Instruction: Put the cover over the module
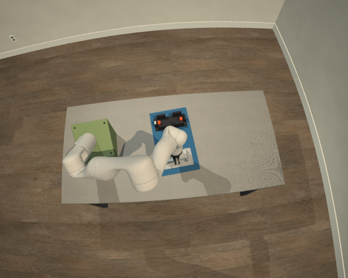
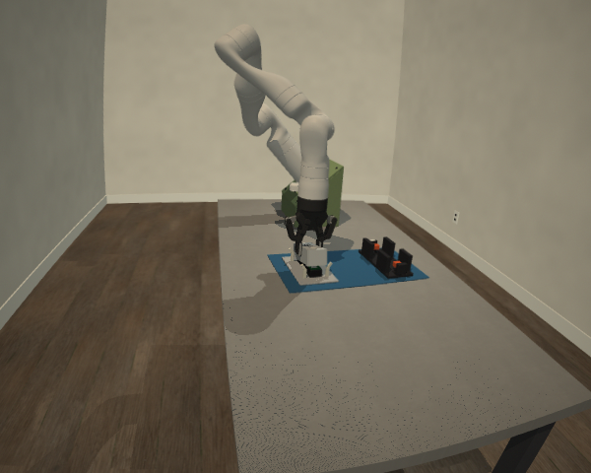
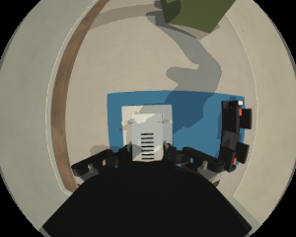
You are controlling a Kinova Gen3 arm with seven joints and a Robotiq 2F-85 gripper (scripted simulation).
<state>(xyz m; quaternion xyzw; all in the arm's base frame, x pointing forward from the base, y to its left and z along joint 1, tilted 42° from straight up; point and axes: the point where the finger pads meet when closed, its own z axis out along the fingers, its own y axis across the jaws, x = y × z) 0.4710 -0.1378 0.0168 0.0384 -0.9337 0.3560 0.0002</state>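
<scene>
Right now the white cover is 10 mm ahead of my hand and 10 mm below it.
</scene>
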